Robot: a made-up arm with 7 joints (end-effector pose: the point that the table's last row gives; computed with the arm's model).
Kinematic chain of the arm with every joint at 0, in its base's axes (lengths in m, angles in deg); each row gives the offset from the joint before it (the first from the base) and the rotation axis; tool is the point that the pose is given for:
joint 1: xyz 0 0.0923 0 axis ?
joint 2: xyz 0 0.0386 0 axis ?
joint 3: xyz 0 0 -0.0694 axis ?
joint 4: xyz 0 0 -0.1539 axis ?
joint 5: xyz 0 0 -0.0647 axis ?
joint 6: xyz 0 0 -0.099 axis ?
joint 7: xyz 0 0 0 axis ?
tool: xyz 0 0 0
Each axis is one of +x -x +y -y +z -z.
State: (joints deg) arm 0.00 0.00 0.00 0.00 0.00 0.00 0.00
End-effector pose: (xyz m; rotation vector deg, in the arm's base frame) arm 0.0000 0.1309 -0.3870 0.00 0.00 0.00
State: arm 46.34 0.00 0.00 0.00 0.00 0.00 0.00
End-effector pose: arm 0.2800 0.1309 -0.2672 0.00 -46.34 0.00
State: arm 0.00 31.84 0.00 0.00 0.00 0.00 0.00
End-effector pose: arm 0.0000 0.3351 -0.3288 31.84 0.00 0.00
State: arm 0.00 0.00 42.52 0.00 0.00 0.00 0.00
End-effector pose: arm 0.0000 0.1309 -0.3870 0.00 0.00 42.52
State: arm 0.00 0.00 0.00 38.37 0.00 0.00 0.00
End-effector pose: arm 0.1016 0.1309 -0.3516 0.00 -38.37 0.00
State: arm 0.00 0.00 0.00 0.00 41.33 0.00 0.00
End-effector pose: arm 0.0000 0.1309 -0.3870 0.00 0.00 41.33
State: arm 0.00 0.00 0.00 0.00 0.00 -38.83 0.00
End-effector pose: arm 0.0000 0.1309 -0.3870 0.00 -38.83 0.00
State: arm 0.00 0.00 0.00 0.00 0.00 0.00 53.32
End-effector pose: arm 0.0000 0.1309 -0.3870 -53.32 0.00 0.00
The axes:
joint 1: -y
joint 2: +x
joint 3: +z
joint 4: -y
joint 5: +z
joint 6: +y
joint 7: -x

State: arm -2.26 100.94 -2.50 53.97 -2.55 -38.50 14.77
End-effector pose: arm 0.1343 0.4458 0.0497 61.82 -47.04 -87.91
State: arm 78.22 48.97 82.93 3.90 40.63 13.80 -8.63
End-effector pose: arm 0.2406 0.4298 -0.0488 -66.48 -81.84 119.19
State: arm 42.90 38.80 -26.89 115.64 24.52 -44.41 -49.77
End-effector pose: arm 0.2058 0.1744 -0.0281 -30.77 -171.00 28.55
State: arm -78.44 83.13 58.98 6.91 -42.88 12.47 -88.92
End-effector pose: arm -0.0268 0.5160 -0.0158 -151.63 -14.75 91.55
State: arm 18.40 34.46 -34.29 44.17 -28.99 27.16 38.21
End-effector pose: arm 0.1896 0.2707 -0.2713 17.59 -0.17 -56.72
